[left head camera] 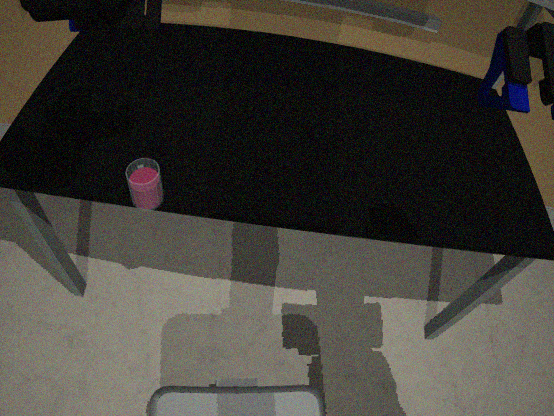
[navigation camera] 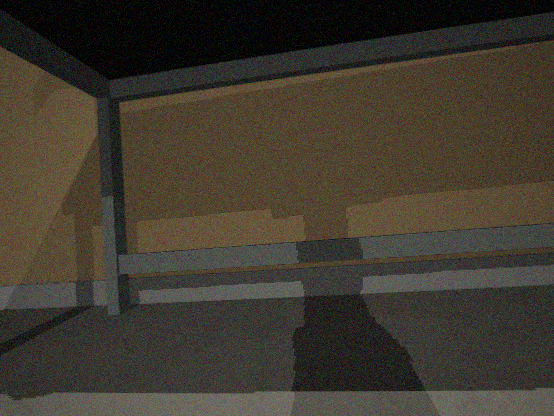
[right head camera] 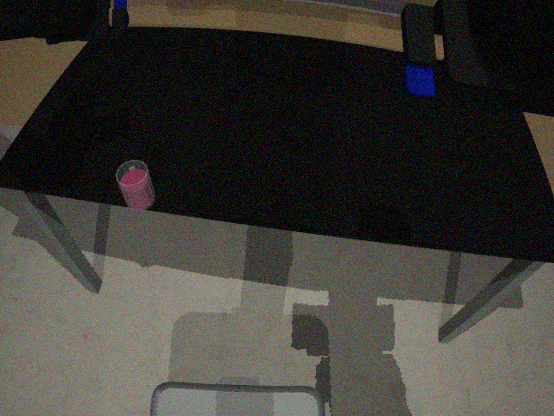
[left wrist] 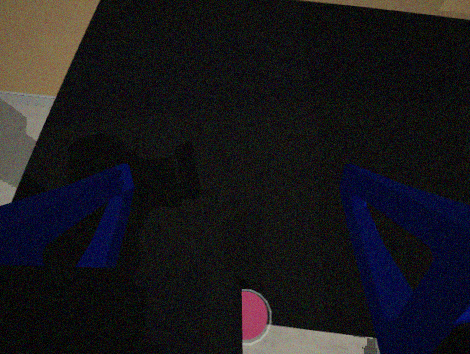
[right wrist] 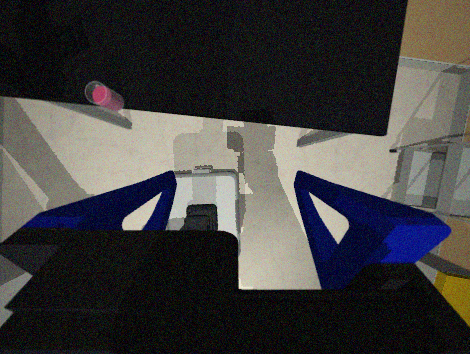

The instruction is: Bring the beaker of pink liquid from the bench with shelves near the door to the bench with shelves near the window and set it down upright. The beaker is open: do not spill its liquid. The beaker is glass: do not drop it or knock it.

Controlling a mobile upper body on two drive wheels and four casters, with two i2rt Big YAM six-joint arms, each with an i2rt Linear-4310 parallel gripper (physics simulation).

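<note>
The glass beaker of pink liquid stands upright on the black bench top, close to its edge on the robot's side. My left gripper is open and empty above the bench top. In the left wrist view the beaker shows partly at the bottom, outside the space between the fingers; a black part of the gripper hides the rest. My right gripper is open and empty, apart from the beaker. Whether this bench has shelves does not show.
Slanting grey legs carry the bench. The robot's light base is at the bottom of the head views. In the navigation view, a grey leg and a crossbar stand before a brown wall. A yellow object is at lower right.
</note>
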